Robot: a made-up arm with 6 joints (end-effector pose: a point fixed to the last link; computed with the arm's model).
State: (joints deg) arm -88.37 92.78 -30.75 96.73 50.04 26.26
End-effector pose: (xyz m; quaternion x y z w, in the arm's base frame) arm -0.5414 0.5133 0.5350 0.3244 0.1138 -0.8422 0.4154
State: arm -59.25 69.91 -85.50 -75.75 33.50 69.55
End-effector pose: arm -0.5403 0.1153 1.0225 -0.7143 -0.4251 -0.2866 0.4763
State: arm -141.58 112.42 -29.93 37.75 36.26 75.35
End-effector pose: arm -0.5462 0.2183 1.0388 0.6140 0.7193 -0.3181 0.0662
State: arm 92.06 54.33 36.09 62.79 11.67 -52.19
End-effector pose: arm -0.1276 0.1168 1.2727 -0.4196 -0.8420 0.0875 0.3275
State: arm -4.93 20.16 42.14 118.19 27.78 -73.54
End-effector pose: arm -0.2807 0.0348 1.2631 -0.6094 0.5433 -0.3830 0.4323
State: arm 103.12 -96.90 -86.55 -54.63 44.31 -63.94
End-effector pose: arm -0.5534 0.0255 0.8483 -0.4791 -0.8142 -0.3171 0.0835
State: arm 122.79 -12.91 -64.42 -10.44 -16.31 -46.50
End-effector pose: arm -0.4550 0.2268 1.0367 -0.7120 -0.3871 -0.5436 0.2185
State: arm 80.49 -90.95 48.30 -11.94 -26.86 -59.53
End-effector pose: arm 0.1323 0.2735 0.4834 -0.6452 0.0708 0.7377 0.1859
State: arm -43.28 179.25 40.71 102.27 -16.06 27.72
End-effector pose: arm 0.0501 0.6698 0.7708 -0.7713 -0.1467 0.5706 0.2410
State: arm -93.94 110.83 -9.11 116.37 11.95 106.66
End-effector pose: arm -0.4121 0.6503 0.8157 0.8650 0.2512 -0.3409 0.2693
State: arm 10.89 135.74 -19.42 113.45 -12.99 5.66
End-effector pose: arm 0.3099 0.1804 0.6436 -0.4917 0.3199 0.4370 0.6819
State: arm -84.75 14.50 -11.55 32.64 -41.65 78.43
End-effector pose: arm 0.0032 0.2512 0.5937 -0.0385 0.1349 0.8152 0.5619
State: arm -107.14 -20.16 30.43 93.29 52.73 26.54
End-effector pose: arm 0.0245 0.3011 1.2107 -0.8224 0.4889 -0.2159 0.1949
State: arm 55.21 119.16 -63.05 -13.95 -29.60 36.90
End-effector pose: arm 0.0093 0.4742 0.9844 -0.8666 0.2303 -0.4307 0.1024
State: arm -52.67 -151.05 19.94 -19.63 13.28 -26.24
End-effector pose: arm -0.4575 0.5799 0.6414 0.6197 0.6761 -0.2640 0.2984
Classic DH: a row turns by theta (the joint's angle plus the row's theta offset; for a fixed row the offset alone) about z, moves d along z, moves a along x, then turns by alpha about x. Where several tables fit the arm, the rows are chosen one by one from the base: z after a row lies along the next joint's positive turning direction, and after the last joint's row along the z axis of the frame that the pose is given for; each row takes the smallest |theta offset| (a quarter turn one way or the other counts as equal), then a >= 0, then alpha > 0; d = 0 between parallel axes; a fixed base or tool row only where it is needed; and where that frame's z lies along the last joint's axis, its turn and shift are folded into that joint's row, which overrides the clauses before.
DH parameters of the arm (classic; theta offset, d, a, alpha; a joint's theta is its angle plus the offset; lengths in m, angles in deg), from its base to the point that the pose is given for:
base (fixed): -52.52 0 -0.2432 180
joint 1: 31.71 -0.709 -0.0783 -60.23
joint 2: 11.51 -0.2021 0.0787 149.73
joint 3: 55.26 -0.158 -0.0518 108.16
joint 4: 38.21 0.0667 0.027 36.95
joint 5: 82.07 0.0586 -0.0347 -100.05
joint 6: -11.12 -0.2736 0.0873 72.65
tool (fixed): -3.98 -0.1837 0 0

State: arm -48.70 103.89 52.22 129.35 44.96 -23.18
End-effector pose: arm -0.7095 0.4604 0.8202 -0.1985 0.1999 -0.8507 0.4437
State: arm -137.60 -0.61 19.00 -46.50 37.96 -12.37
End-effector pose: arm -0.0088 0.5140 0.7146 0.5860 -0.0568 0.5834 0.5595
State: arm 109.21 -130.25 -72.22 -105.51 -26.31 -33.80
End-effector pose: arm -0.1874 0.3571 0.3747 -0.2035 0.1001 0.9722 0.0589
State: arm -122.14 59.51 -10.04 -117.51 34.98 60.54
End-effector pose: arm -0.0876 -0.2033 0.6883 -0.0907 -0.1500 0.1990 0.9642
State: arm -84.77 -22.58 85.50 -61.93 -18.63 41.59
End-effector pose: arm -0.3767 0.0027 0.8585 0.2446 0.9092 0.0165 0.3366
